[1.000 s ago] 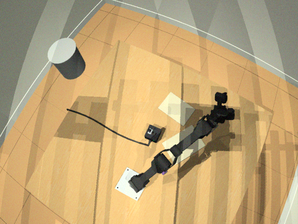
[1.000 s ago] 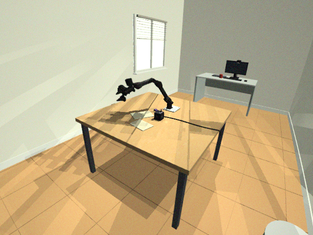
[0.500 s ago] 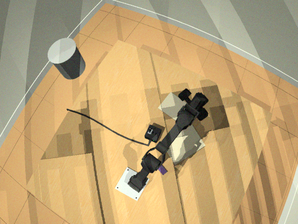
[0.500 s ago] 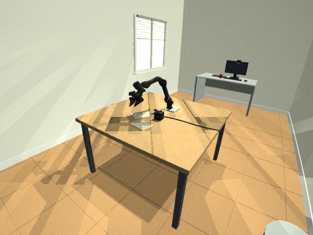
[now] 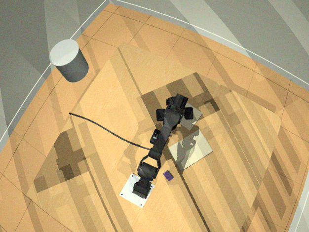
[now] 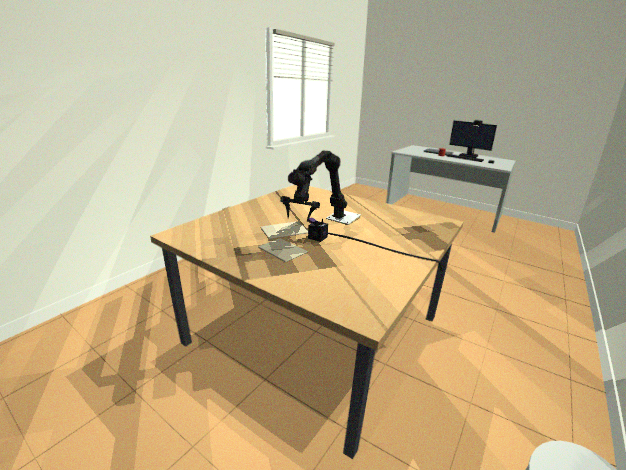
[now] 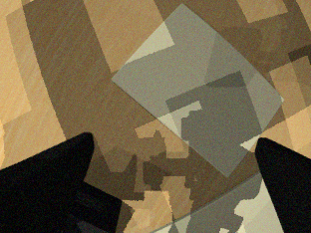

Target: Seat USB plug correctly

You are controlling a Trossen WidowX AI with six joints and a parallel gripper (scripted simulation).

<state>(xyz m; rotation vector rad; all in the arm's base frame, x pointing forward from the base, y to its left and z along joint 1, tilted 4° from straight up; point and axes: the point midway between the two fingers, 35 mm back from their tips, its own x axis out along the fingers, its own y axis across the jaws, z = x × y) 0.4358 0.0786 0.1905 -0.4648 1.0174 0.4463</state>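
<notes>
Right now the USB plug is 150 mm behind my gripper tip, 50 mm below it and 30 mm to the left of it. From my gripper tip the other things lie so: small purple block 300 mm behind, 160 mm to the right, 130 mm below.
</notes>
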